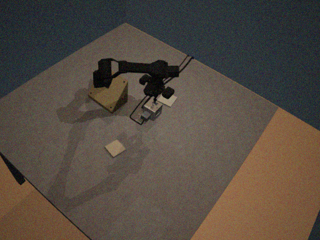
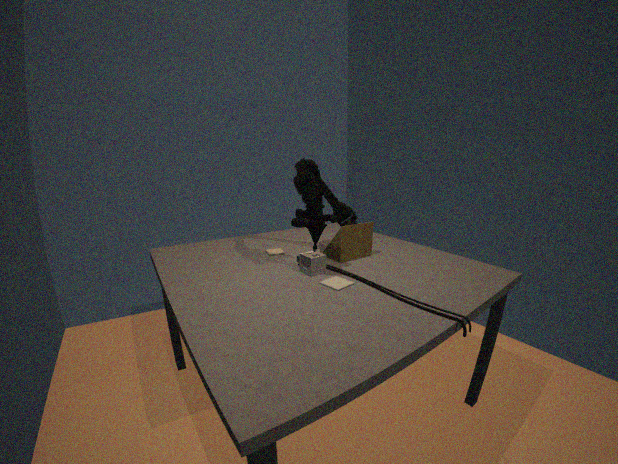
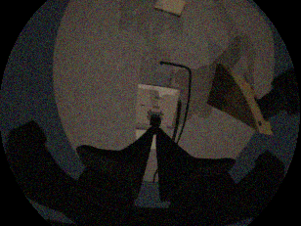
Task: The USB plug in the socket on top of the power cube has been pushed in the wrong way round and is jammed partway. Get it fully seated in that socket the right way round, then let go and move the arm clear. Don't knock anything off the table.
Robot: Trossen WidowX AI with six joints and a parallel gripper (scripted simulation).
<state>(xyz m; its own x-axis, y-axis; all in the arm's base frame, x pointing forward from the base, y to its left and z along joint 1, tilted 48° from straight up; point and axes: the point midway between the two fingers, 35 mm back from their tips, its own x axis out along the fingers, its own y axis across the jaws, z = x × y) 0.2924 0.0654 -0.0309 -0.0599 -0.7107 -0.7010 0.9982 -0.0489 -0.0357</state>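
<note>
My gripper tip is 2 cm above the USB plug. The rest, counted from my gripper tip: flat white pad: 13 cm to the left, 12 cm below.
</note>
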